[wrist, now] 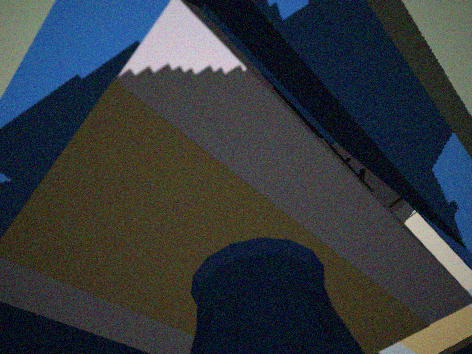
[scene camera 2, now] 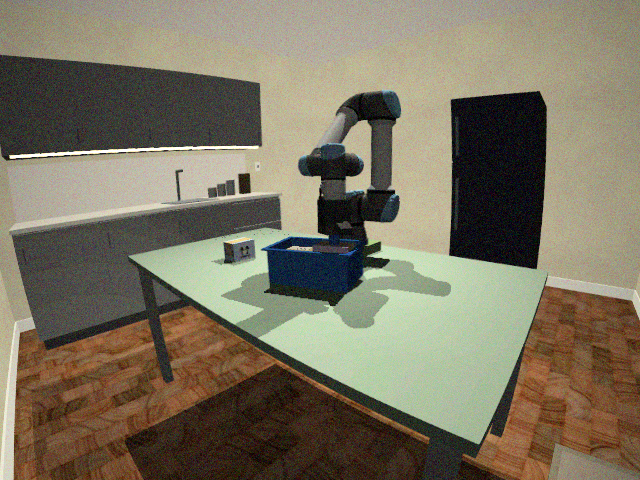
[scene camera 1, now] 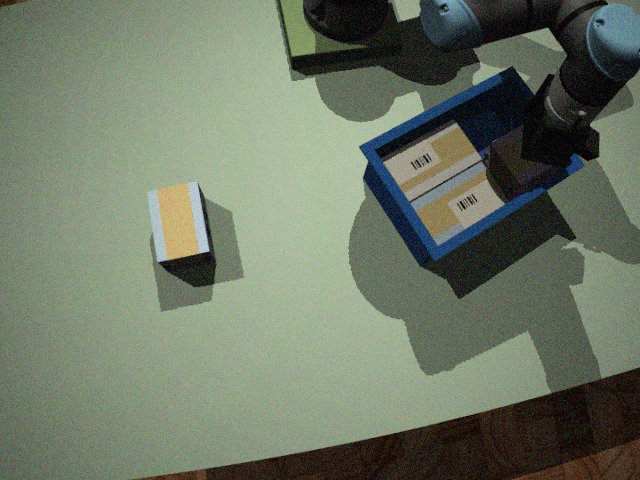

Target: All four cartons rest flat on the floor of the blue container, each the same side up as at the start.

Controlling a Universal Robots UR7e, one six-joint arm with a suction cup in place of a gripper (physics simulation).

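Places are measured from the arm's base along level axes (x ahead, y left, z up), in metres.
Pixels of known places: hand, tool point: [wrist: 251,251] [scene camera 2: 334,248]; arm's base, link origin: [scene camera 1: 344,7].
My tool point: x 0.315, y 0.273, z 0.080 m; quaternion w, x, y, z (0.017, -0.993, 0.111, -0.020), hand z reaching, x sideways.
Note:
For each thing: its top centre in the pictures, then the offset to it from my tool point. Level surfaces: height alone.
- blue container, top centre: [scene camera 1: 478,155] [scene camera 2: 315,244] 0.007 m ahead, 0.088 m right, 0.002 m down
- fourth carton, top centre: [scene camera 1: 177,220] [scene camera 2: 238,240] 0.097 m ahead, 0.537 m right, 0.043 m down
- green table, surface height: 0.122 m down
The blue container [scene camera 1: 402,201] [scene camera 2: 310,271] [wrist: 90,35] holds two cartons side by side at its left end in scene camera 1: one [scene camera 1: 454,144] towards the robot base, one [scene camera 1: 434,219] on the other side. Both show tan bands and barcode labels on top. My suction cup [scene camera 2: 334,239] [wrist: 257,260] is on top of a third, shadowed carton [scene camera 1: 509,160] [scene camera 2: 330,249] [wrist: 150,175] and holds it partly inside the right part of the container, looking about level, its top near rim height. Its underside is hidden. The fourth carton [scene camera 1: 178,222] [scene camera 2: 240,249] stands upright on the table.
The green table [scene camera 1: 289,330] [scene camera 2: 413,330] carries the container and the fourth carton. The robot base stands on a green plate [scene camera 1: 299,41] behind the container. The container's walls stand close around the held carton. Kitchen cabinets [scene camera 2: 129,113] and a dark fridge [scene camera 2: 496,180] stand beyond the table.

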